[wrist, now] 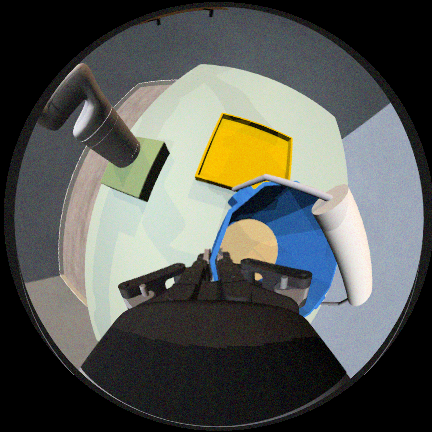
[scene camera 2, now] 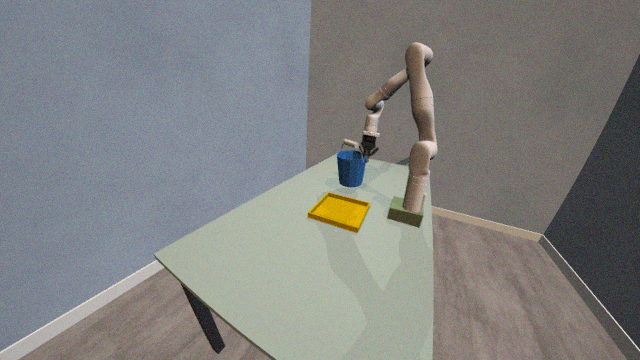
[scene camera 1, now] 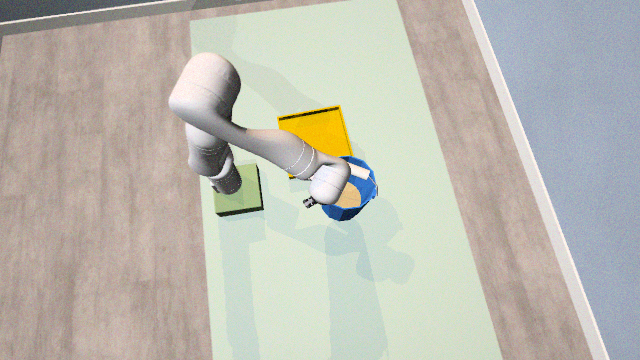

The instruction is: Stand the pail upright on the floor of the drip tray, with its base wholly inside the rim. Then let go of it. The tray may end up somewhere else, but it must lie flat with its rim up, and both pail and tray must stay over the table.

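Pixels of known places: gripper, fingertip midpoint: (wrist: 213,256) (scene camera 2: 365,162); arm's base at its link origin: (wrist: 125,152) (scene camera 2: 411,207) (scene camera 1: 228,181).
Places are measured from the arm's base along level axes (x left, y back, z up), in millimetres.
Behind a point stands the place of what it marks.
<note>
The blue pail (scene camera 1: 342,212) {y -338, x -232, z 140 mm} (scene camera 2: 351,171) {y -346, x -79, z 98 mm} (wrist: 302,235) {y -431, x -113, z 96 mm} is roughly upright, with a tan disc on its inside bottom. It appears to hang a little above the table, beyond the tray in scene camera 2's view. Its white handle grip (scene camera 1: 359,171) {y -400, x -155, z 256 mm} (scene camera 2: 350,143) {y -379, x -117, z 246 mm} (wrist: 350,245) {y -355, x -131, z 252 mm} stands off to the side away from my gripper. My gripper (scene camera 2: 366,157) {y -290, x -167, z 136 mm} (wrist: 213,256) {y -290, x -167, z 136 mm} is shut on the pail's rim, on the side toward the arm's base; the arm hides it in scene camera 1's view. The yellow drip tray (scene camera 1: 322,131) {y -375, x 137, z -62 mm} (scene camera 2: 340,211) {y -338, x 100, z -62 mm} (wrist: 245,150) {y -322, x 108, z -62 mm} lies flat, rim up, beside the pail.
The green block (scene camera 1: 251,189) {y -72, x -45, z -5 mm} (scene camera 2: 406,218) {y -17, x 54, z -35 mm} (wrist: 131,175) {y -53, x -62, z -5 mm} under the arm's base stands at the table's edge, apart from the tray. The pale green table (scene camera 1: 400,300) {y -473, x -527, z -66 mm} (scene camera 2: 260,260) {y -494, x 541, z -66 mm} (wrist: 310,120) {y -599, x 445, z -66 mm} extends beyond the tray and pail. The forearm (scene camera 1: 265,142) {y -179, x -179, z 624 mm} crosses above part of the tray in scene camera 1's view.
</note>
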